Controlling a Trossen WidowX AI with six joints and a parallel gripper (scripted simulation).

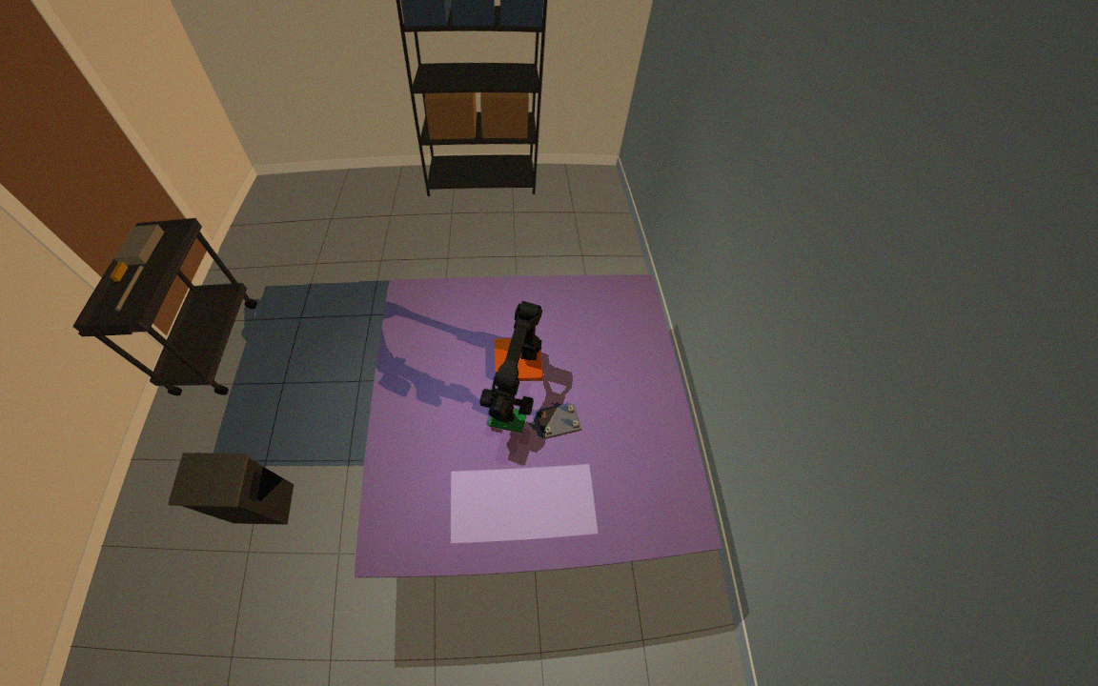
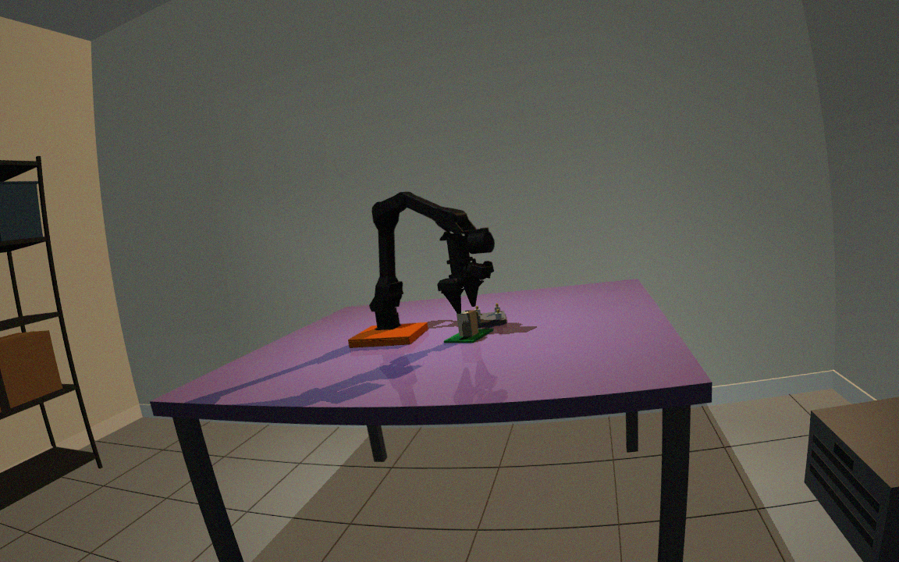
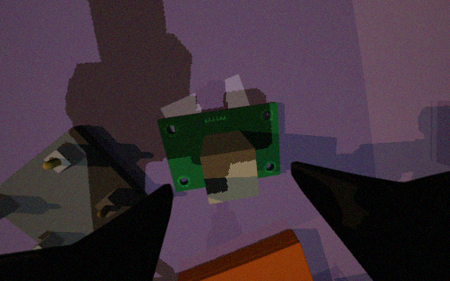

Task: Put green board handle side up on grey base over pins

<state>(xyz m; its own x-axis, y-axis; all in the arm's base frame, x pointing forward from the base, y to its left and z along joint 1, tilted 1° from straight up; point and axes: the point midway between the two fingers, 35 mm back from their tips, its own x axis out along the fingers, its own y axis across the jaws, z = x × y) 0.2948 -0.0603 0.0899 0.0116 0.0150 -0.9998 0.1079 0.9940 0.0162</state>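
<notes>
Now: the green board 60 mm below my gripper tip. Round my gripper tip: grey base (200 mm to the left, 70 mm below, 10 mm behind).
</notes>
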